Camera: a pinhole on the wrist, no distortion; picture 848 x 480 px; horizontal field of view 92.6 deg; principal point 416.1 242.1 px. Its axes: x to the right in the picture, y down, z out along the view. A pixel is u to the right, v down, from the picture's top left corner.
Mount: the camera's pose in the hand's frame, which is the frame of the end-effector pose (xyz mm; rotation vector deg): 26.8 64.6 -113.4 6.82 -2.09 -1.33
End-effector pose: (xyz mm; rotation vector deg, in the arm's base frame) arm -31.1 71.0 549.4 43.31 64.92 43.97
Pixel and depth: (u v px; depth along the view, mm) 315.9 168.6 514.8
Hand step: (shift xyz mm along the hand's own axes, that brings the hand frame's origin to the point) -121.8 -85.8 381.8
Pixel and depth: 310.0 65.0 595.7
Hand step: -157.0 -260.4 441.2
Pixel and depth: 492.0 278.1 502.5
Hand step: 102.8 47.1 393.8
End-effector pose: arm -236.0 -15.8 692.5 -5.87 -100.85 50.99
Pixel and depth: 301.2 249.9 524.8
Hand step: -141.5 16.3 403.3
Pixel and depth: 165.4 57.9 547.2
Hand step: -337.3 -238.5 388.1
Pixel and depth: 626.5 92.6 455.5
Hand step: 242.4 -162.1 326.8
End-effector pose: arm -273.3 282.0 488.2 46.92 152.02 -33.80
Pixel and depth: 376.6 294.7 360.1
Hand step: -20.9 69.3 248.3
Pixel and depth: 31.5 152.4 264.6
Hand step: -235.3 -18.5 133.4
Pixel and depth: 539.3 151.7 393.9
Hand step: 129.7 -72.3 271.2
